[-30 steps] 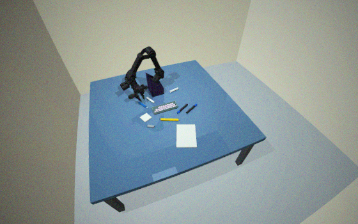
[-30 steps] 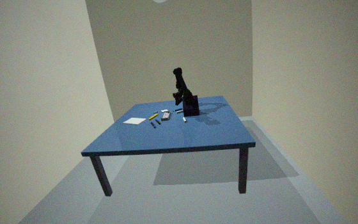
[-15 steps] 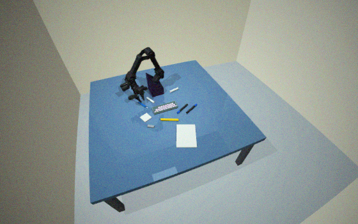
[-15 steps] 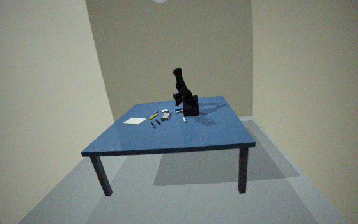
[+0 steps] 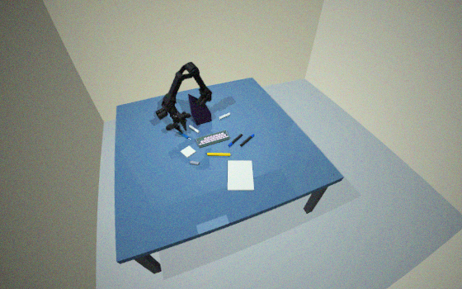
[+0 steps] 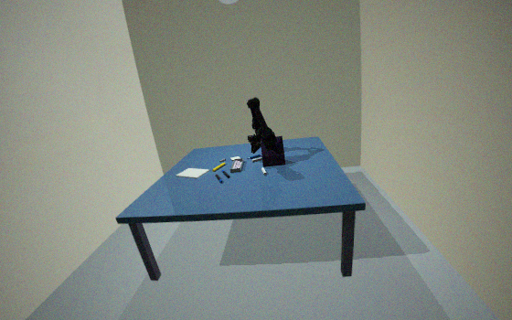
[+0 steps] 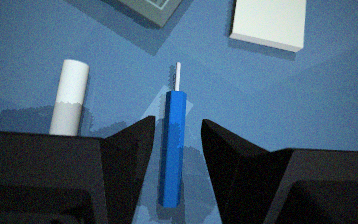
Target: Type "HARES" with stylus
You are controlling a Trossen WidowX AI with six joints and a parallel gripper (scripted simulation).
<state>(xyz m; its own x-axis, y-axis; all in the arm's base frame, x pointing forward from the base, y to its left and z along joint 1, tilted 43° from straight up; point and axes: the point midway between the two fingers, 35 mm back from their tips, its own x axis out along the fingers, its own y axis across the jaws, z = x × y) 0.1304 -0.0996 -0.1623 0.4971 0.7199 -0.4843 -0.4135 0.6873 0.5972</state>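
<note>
Right now the blue stylus is 1 cm ahead of my gripper tip, 1 cm to the left of it and 4 cm below it. The rest, counted from my gripper tip: yellow marker: 26 cm ahead, 14 cm to the left, 3 cm below; small white block: 15 cm ahead, 3 cm to the right, 4 cm below; small grey piece: 26 cm ahead, 2 cm to the right, 4 cm below.
</note>
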